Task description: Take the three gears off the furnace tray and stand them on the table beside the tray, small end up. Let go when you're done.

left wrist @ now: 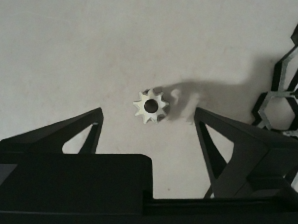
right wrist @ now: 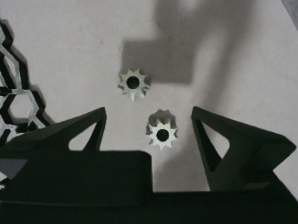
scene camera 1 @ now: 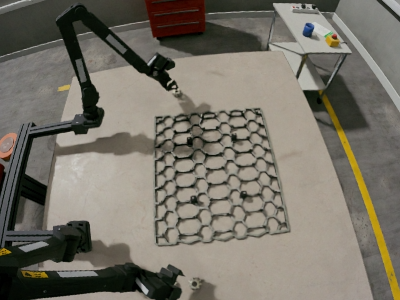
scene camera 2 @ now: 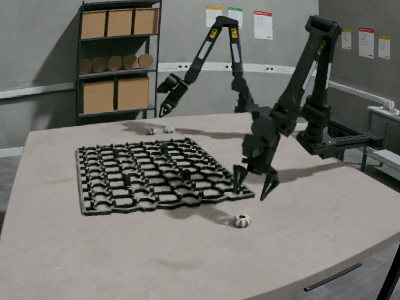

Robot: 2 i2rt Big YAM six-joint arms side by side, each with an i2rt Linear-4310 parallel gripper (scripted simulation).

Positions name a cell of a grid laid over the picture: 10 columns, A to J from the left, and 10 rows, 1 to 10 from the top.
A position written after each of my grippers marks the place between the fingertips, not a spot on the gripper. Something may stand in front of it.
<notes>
In view: my left gripper (scene camera 2: G7), my right gripper (right wrist: F5) and a furnace tray (scene camera 2: E7).
My left gripper also shows in the left wrist view (left wrist: E6).
</notes>
